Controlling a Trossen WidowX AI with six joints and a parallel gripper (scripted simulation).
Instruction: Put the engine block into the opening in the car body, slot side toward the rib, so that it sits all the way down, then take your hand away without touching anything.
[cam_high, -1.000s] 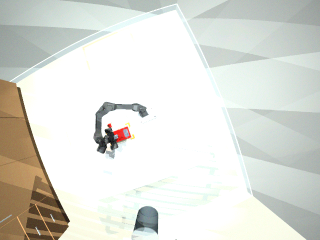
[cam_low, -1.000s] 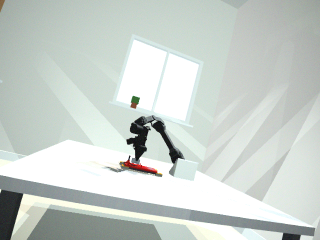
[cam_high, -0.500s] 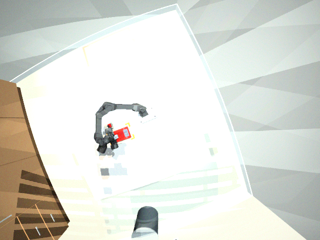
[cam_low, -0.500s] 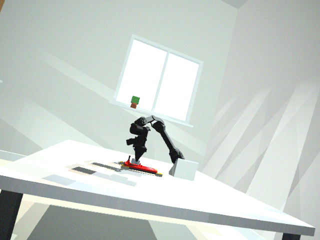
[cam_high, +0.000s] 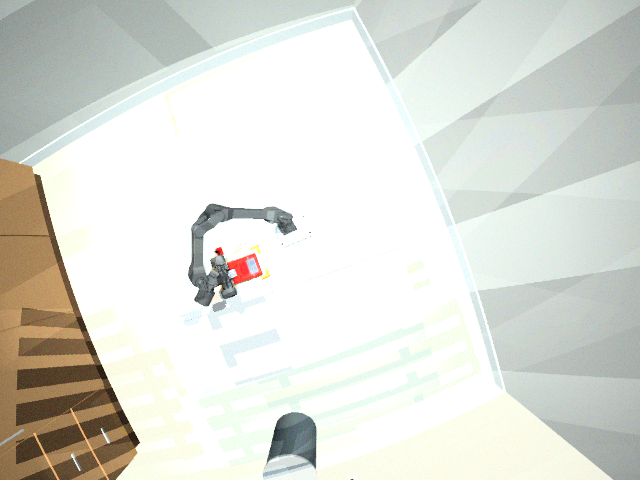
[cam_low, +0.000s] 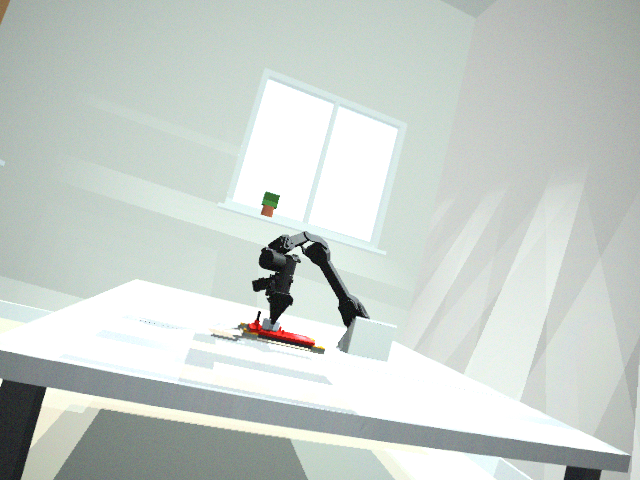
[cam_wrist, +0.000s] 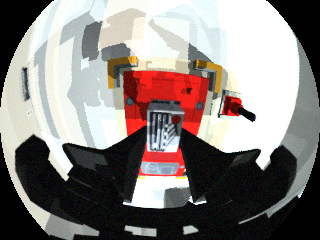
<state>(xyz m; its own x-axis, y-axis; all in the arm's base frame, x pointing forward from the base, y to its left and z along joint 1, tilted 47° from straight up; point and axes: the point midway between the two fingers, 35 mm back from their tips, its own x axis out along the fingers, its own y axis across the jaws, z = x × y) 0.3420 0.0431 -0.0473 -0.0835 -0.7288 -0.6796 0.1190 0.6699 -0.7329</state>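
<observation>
The thin post is 12 cm to the right of my gripper tip, 1 cm below it and 1 cm ahead of it. The rest, counted from my gripper tip: grey engine block 1 cm below.
</observation>
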